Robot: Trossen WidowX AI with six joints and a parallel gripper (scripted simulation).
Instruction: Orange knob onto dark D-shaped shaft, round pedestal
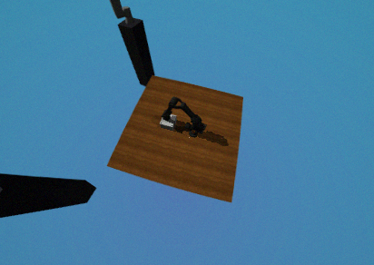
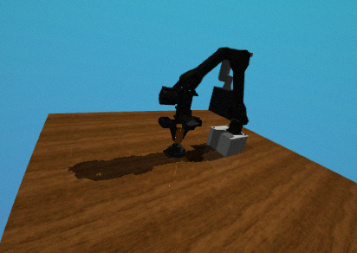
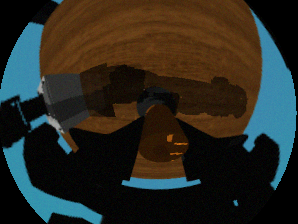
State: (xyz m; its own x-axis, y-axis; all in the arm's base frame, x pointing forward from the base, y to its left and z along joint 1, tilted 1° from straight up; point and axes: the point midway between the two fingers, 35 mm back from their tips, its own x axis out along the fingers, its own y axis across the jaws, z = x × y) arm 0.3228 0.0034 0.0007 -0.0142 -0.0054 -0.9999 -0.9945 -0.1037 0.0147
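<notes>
My gripper tip is 20 mm below the orange knob. From my gripper tip the other things lie so: round dark pedestal 40 mm below.
</notes>
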